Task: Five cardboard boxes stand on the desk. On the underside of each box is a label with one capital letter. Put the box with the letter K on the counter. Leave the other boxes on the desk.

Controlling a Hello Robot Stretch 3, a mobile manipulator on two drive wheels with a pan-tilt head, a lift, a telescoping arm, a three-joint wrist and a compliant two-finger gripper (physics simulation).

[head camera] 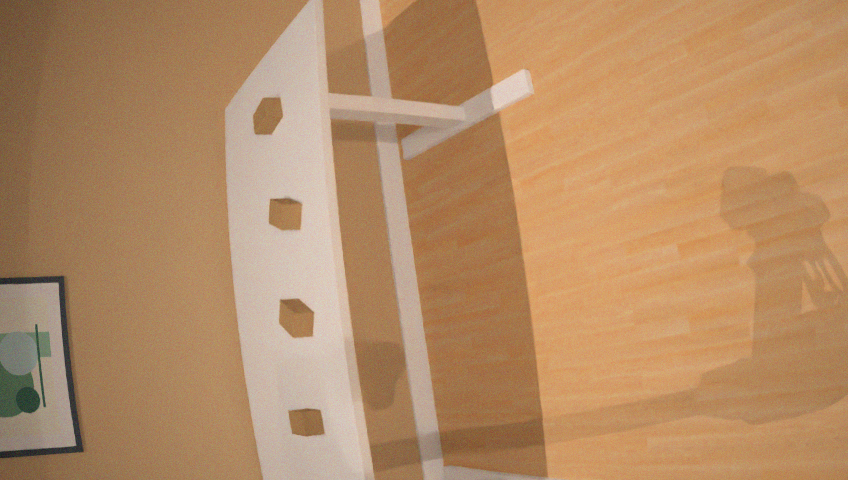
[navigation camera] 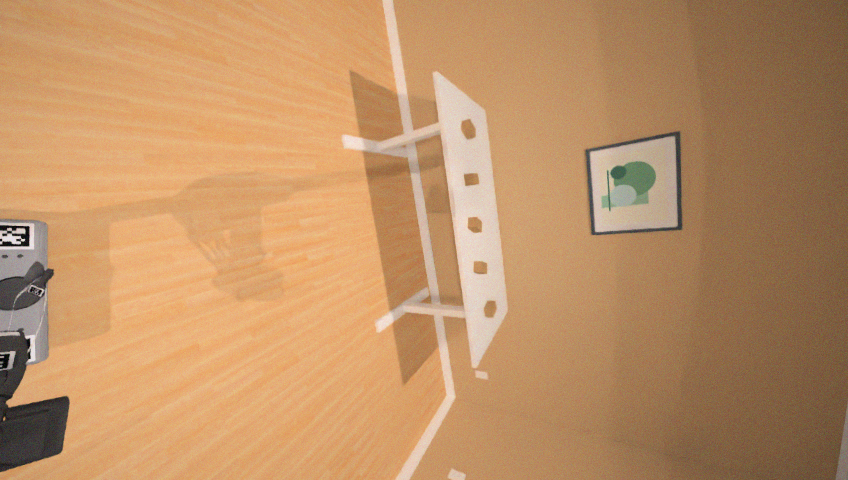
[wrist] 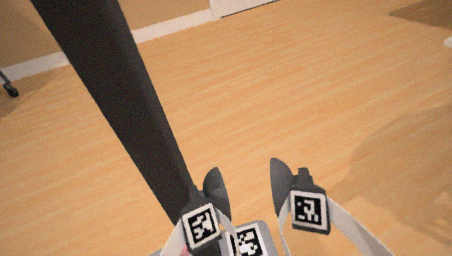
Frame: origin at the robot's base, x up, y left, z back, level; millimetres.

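Seen in the pictures: gripper, fingertip midpoint: (navigation camera: 14,262) (wrist: 246,181); robot's base at its link origin: (navigation camera: 15,290).
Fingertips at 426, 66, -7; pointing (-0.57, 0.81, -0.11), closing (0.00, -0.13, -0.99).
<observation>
Pixels of each thing's top centre, then the offset from my fingertips to it, as dx, dy, dz. "spot": a spot on its surface instead. Level surfaces: height alone.
- white desk at its surface level: dx +295
- second box at its top centre: (head camera: 275,213) (navigation camera: 484,267) +344, -133, -1435
- middle box at its top centre: (head camera: 286,318) (navigation camera: 479,224) +344, +108, -1386
- caster wheel at a spot on its surface: (wrist: 11,91) spot: -386, +1292, +1055
Several plain brown cardboard boxes stand apart in a row on the white desk (head camera: 255,261) (navigation camera: 453,101). The end box (head camera: 267,115) (navigation camera: 489,309) is at the top in the head view and lowest in the navigation view. Then come a second box (head camera: 285,214) (navigation camera: 480,267), a middle box (head camera: 296,318) (navigation camera: 474,224) and another box (head camera: 306,422) (navigation camera: 471,179). The other end box (navigation camera: 468,129) shows in the navigation view. Their underside labels are hidden. My gripper (wrist: 246,181) is open and empty above the floor, away from the desk. The counter does not show in these views.
The desk stands along a tan wall on white legs (head camera: 395,107) (navigation camera: 410,135). A framed picture (head camera: 20,362) (navigation camera: 635,184) hangs on that wall. My grey base (navigation camera: 36,315) shows in the navigation view. A caster wheel (wrist: 11,91) is at the wrist view's left edge.
</observation>
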